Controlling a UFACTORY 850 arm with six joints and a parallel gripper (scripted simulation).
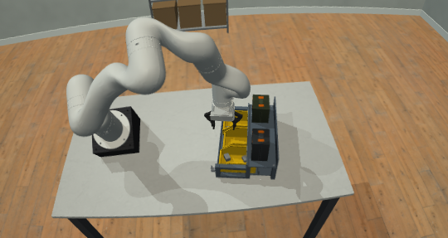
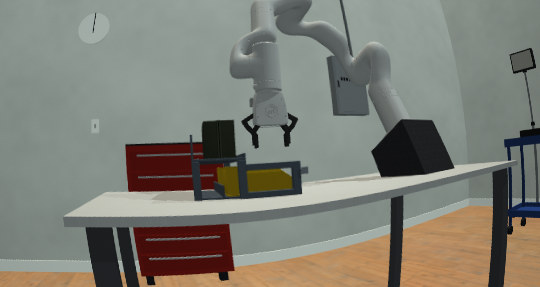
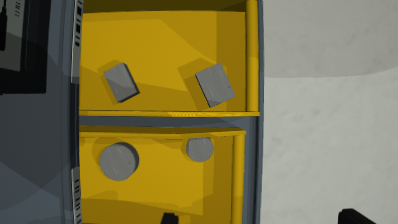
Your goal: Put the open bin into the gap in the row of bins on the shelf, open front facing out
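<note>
The grey shelf is 10 cm ahead of my hand, 8 cm below it and 3 cm to the right of it.
</note>
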